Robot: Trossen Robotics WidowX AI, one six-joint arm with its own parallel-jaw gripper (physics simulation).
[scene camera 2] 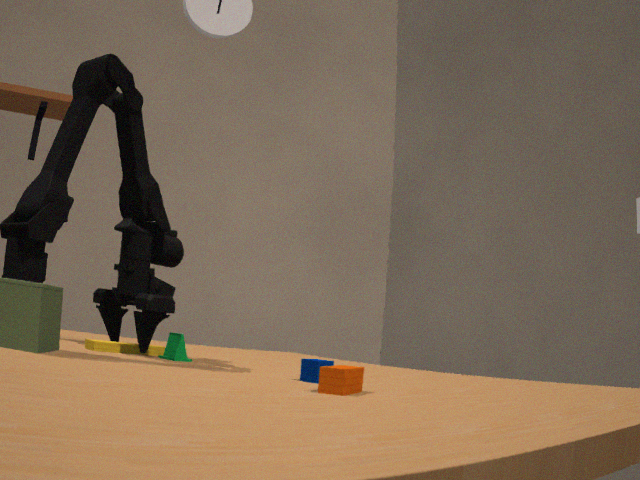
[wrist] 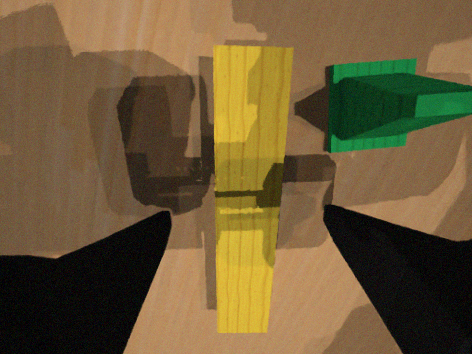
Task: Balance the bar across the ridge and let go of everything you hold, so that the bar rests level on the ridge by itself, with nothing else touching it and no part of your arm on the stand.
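Frame: origin at the arm's base, x left, y up, z ahead, level; centimetres.
Seen in the pictures: gripper, fingertip midpoint: point(scene camera 2: 128, 349) point(wrist: 247, 215); arm's base, link origin: point(scene camera 2: 21, 281).
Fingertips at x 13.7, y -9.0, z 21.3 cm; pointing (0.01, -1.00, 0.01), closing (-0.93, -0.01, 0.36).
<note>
Pixels of each thing's top centre, then the offset from my fingertips to it. Level surfaces: height alone.
- yellow bar, top centre: point(wrist: 246, 224) point(scene camera 2: 128, 343) dz +0.0, dx +0.1, dy +1.0 cm
- blue block, top centre: point(scene camera 2: 317, 359) dz +21.5, dx -27.8, dy +2.7 cm
- orange block, top centre: point(scene camera 2: 342, 367) dz +17.8, dx -40.0, dy +2.7 cm
- wooden table, surface height: dy -0.7 cm
A yellow bar point(scene camera 2: 102, 346) point(wrist: 242, 280) lies flat on the table. My gripper point(scene camera 2: 129, 347) point(wrist: 247, 215) is open, pointing down, with its fingertips low near the table. In the wrist view the bar runs lengthwise between the two fingers, with a gap on each side; the fingers stand towards its lower half. The green stand point(scene camera 2: 176, 347) point(wrist: 370, 107), with a narrow ridge on top, stands upright beside the bar, to the right of its upper part in the wrist view. The ridge bears nothing, and the gripper is apart from the stand.
A large olive-green box point(scene camera 2: 31, 316) stands at the left in the scene view, near the arm's base. A blue block point(scene camera 2: 311, 370) and an orange block point(scene camera 2: 340, 380) stand farther right on the wooden table point(scene camera 2: 206, 418), well away from the gripper.
</note>
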